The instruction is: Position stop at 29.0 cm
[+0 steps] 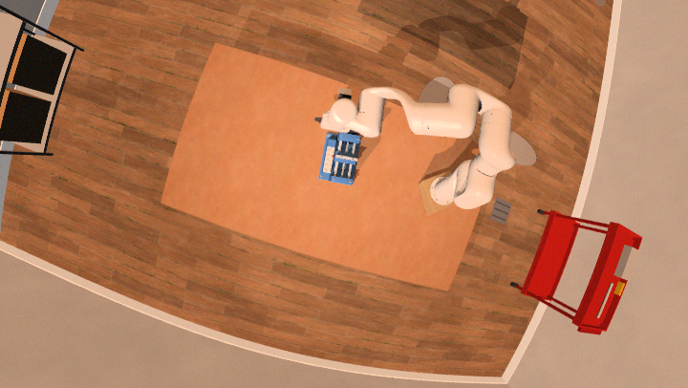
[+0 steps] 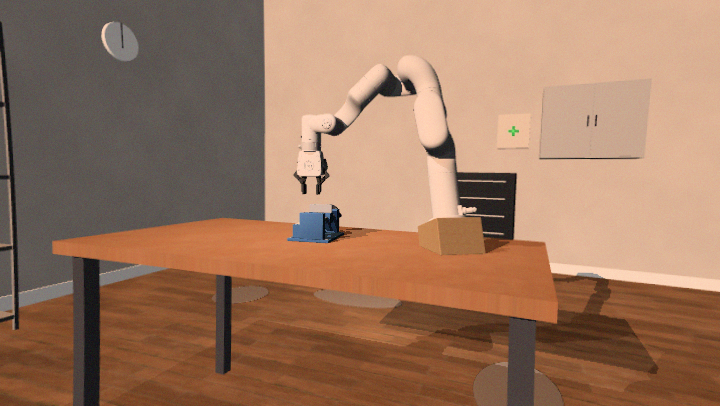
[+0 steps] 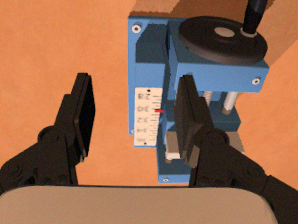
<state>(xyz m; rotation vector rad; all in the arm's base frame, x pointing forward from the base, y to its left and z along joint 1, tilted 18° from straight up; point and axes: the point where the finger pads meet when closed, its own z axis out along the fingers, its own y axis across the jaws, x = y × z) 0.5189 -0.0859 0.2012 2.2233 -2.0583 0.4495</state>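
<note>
The black crank handle is 100 mm below my hand, 100 mm behind it and 40 mm to the right of it. Round my hand: stop block: 100 mm to the left, 80 mm below, 70 mm behind; then black handwheel: 100 mm below, 100 mm behind, 20 mm to the right.
</note>
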